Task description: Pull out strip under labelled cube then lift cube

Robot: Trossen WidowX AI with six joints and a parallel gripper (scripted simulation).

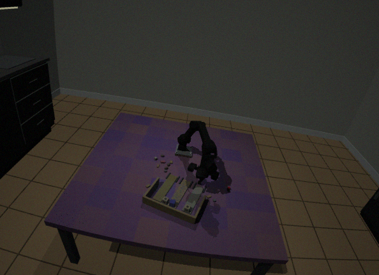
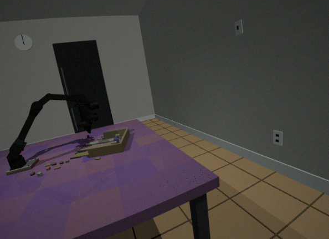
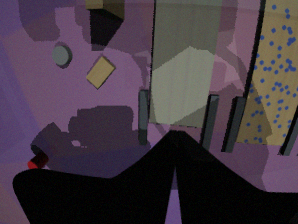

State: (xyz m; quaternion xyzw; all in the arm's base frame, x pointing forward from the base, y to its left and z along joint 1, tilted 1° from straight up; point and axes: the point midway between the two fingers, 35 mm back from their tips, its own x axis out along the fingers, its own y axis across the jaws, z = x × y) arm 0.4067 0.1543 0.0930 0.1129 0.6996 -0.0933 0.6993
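Right now the grey strip is 90 mm ahead of my gripper tip, 30 mm to the right of it and 70 mm below it. From my gripper tip the other things lie so: red object (50 mm behind, 190 mm to the left, 70 mm below).
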